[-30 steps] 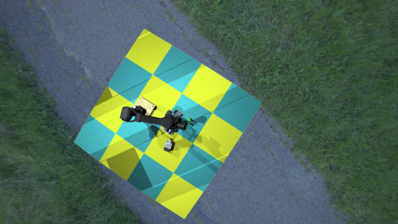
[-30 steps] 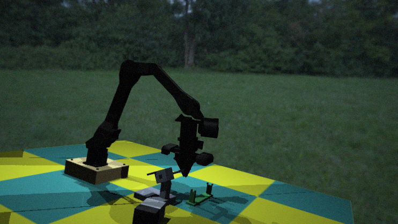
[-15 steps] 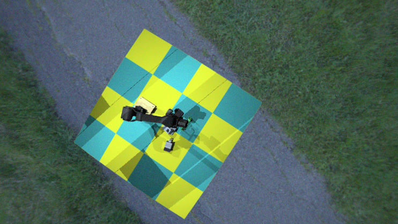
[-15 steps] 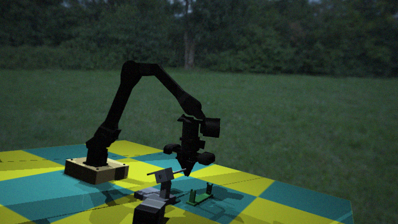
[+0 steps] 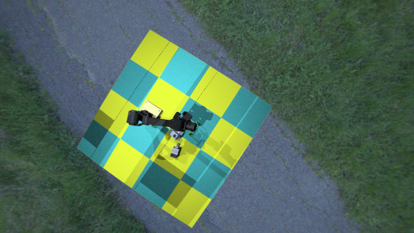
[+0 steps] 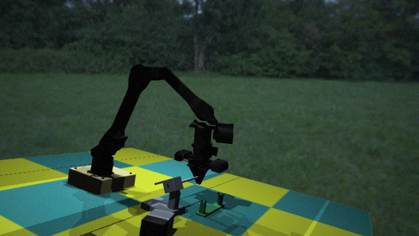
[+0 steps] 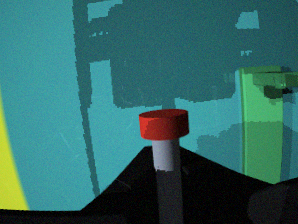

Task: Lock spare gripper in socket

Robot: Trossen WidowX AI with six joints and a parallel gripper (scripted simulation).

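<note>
Right now my gripper tip is 7 cm short of the green cradle, 5 cm to the left of it and 4 cm above it. From my gripper tip the other things lie so: socket 15 cm to the right, 4 cm behind, 1 cm below; then spare gripper 28 cm to the right, 4 cm below, 1 cm ahead.
</note>
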